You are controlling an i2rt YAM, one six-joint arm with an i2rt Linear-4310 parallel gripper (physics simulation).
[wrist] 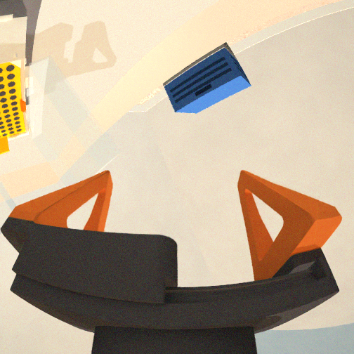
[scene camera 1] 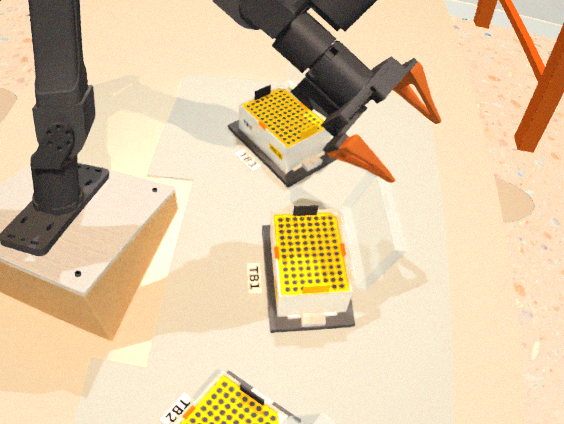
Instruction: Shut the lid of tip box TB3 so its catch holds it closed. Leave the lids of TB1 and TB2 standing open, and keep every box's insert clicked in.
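Pixels of known places: gripper, between the fingertips: [scene camera 1: 416, 151]; arm's base, origin of its link: [scene camera 1: 58, 207].
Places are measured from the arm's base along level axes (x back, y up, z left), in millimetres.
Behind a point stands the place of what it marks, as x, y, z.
Box TB3 [scene camera 1: 257, 132] {-217, -45, 229} is a white box on a dark base at the upper middle, and its yellow insert [scene camera 1: 280, 115] {-247, -25, 252} sits in it. Its lid is hidden behind the arm, so its angle cannot be told. My gripper [scene camera 1: 417, 151] {-430, 86, 111} [wrist: 174, 177] is open and empty, right of TB3 and above the table. Box TB1 [scene camera 1: 312, 304] {-341, -46, -36} has its yellow insert [scene camera 1: 310, 252] {-328, -25, 22} in and its clear lid [scene camera 1: 392, 215] {-409, 62, 29} standing open to the right. Box TB2 [scene camera 1: 232, 405] {-280, -25, -185} is partly cut off at the bottom edge; its lid barely shows. A yellow insert [wrist: 9, 100] shows at the wrist view's left edge, probably TB1's.
The wooden pedestal [scene camera 1: 135, 270] {-118, -52, -36} with the arm's mount [scene camera 1: 55, 205] {-15, 30, -18} stands at the left. Orange frame legs [scene camera 1: 545, 95] stand at the far right. A blue slotted box [wrist: 210, 82] shows beyond the fingers in the wrist view.
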